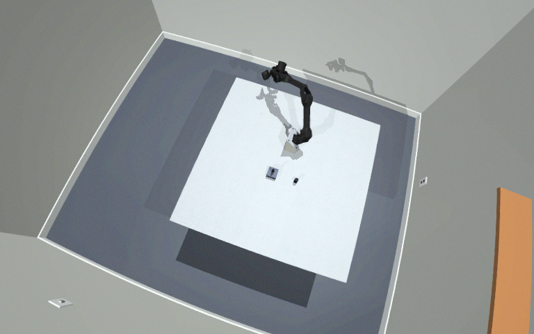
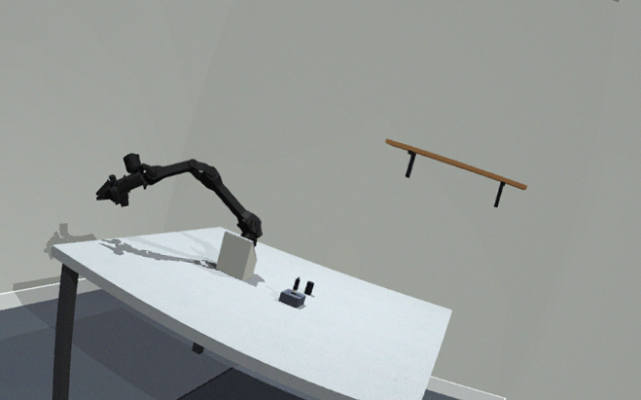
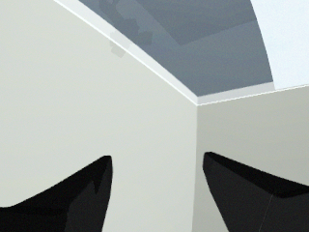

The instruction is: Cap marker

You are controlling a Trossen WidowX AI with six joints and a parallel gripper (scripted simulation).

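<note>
Right now my gripper tip is 81 cm short of the dark cap, 43 cm to the right of it and 13 cm above it. The rest, counted from my gripper tip: holder block 80 cm ahead, 25 cm to the left, 14 cm below.
</note>
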